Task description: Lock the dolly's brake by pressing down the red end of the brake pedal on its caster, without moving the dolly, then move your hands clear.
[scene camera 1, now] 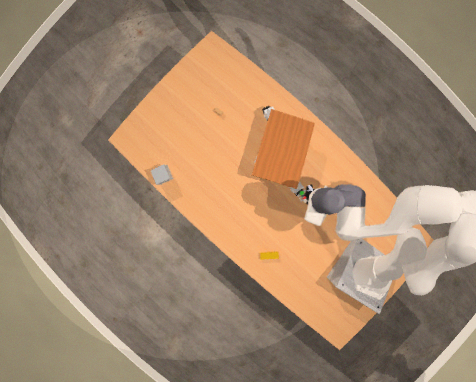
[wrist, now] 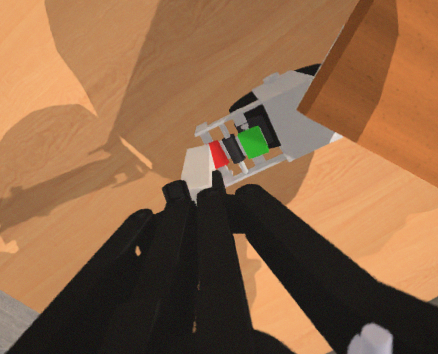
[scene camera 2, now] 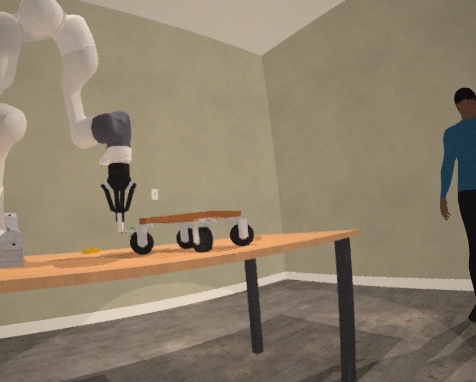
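Note:
The dolly (scene camera 1: 284, 147) (scene camera 2: 190, 217) (wrist: 395, 95) stands upright on its wheels, with a flat brown wooden deck. Its near caster (scene camera 2: 142, 236) (wrist: 302, 122) carries the brake pedal, with a red end (scene camera 1: 305, 198) (wrist: 218, 155) on the outer side and a green end (scene camera 1: 301, 192) (scene camera 2: 132, 228) (wrist: 253, 142) nearer the deck. My gripper (scene camera 2: 120, 224) (wrist: 203, 164) is shut and empty, pointing down beside the red end. Its pale fingertips overlap the outer edge of the red end in the wrist view; whether they touch it cannot be told. The arm hides the fingers in scene camera 1.
A yellow block (scene camera 1: 269, 255) (scene camera 2: 91, 250) lies on the wooden table (scene camera 1: 200, 200) (scene camera 2: 300, 241). A grey block (scene camera 1: 161, 174) is near the table's edge, and a small tan piece (scene camera 1: 218, 111) lies left of the dolly. A person (scene camera 2: 462, 150) stands beyond the table in scene camera 2.

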